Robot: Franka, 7 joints.
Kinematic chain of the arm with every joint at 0, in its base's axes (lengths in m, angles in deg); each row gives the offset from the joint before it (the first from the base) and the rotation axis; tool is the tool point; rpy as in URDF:
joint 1: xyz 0 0 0.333 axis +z
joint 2: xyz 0 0 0 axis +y
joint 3: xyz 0 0 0.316 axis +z
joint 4: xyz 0.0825 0 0 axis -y
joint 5: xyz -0.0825 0 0.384 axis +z
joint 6: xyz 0 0 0 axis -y
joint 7: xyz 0.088 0 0 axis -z
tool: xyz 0 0 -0.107 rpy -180 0 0
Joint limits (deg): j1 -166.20..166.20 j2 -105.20..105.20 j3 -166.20..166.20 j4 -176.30..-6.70 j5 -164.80..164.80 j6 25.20..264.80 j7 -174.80..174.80
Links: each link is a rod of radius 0.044 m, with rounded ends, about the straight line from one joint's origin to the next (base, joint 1, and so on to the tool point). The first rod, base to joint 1, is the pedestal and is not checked.
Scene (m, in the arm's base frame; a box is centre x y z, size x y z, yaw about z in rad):
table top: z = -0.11
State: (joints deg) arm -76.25 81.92 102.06 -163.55 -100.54 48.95 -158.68
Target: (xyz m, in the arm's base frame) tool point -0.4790 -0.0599 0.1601
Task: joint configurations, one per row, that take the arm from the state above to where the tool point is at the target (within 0.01 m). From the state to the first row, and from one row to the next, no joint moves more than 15 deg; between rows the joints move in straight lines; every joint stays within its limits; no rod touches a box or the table.
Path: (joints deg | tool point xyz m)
1: -89.10 76.34 88.85 -158.06 -101.16 48.37 -158.68 | 0.3232 -0.0340 0.1960
2: -101.95 70.76 75.63 -152.57 -101.78 47.79 -158.68 | 0.2819 -0.1645 0.1366
3: -114.80 65.18 62.42 -147.08 -102.40 47.20 -158.68 | 0.1742 -0.2789 0.0900
4: -127.65 59.61 49.21 -141.59 -103.02 46.62 -158.68 | 0.0104 -0.3434 0.0644
5: -140.50 54.03 35.99 -136.09 -103.64 46.04 -158.68 | -0.1811 -0.3316 0.0660
6: -153.35 48.45 22.78 -130.60 -104.25 45.46 -158.68 | -0.3590 -0.2330 0.0981
7: -166.20 42.87 9.56 -125.11 -104.87 44.87 -158.68 | -0.4790 -0.0599 0.1601

